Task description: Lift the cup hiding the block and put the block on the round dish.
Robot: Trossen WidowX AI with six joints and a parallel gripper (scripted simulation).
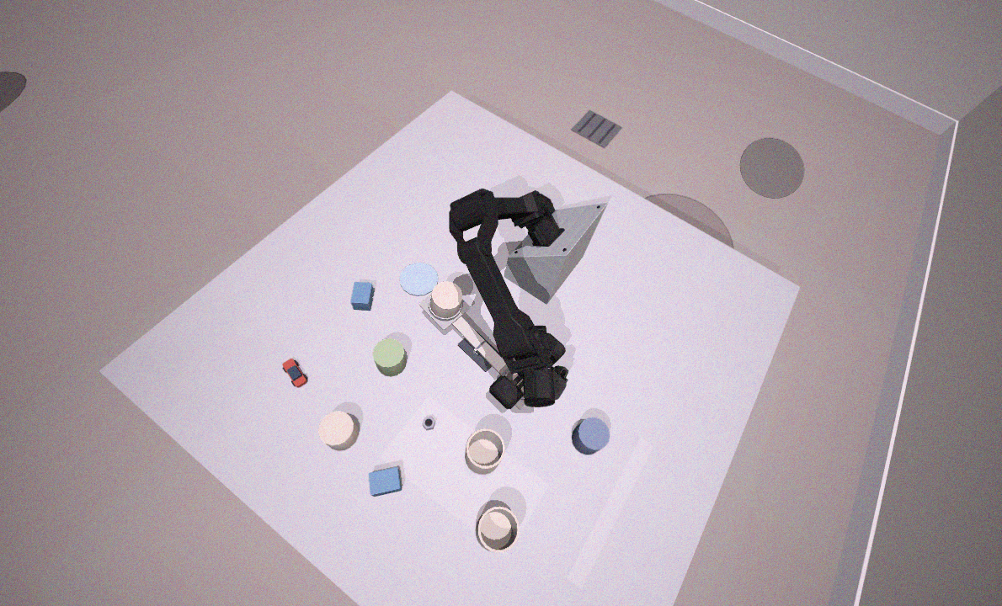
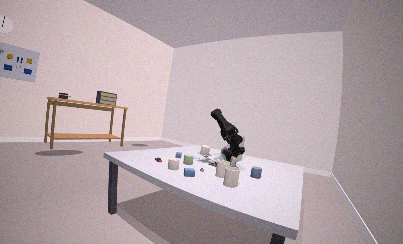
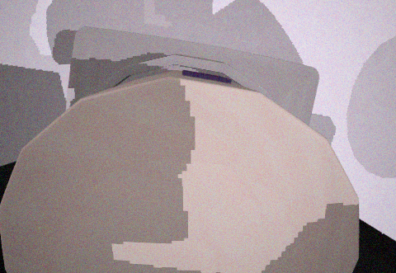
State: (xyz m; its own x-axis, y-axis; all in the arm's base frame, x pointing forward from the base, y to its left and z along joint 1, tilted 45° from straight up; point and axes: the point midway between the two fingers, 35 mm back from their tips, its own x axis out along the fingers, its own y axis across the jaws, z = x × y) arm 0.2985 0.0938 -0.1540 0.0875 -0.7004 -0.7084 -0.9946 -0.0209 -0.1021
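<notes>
My gripper tip is 180 mm to the right of the blue cylinder and 20 mm above it. Round my gripper tip: grey block 10 mm below; then dark piece 210 mm ahead, 100 mm to the right, 50 mm below; then balance 10 mm behind, 140 mm to the right, 20 mm below.
</notes>
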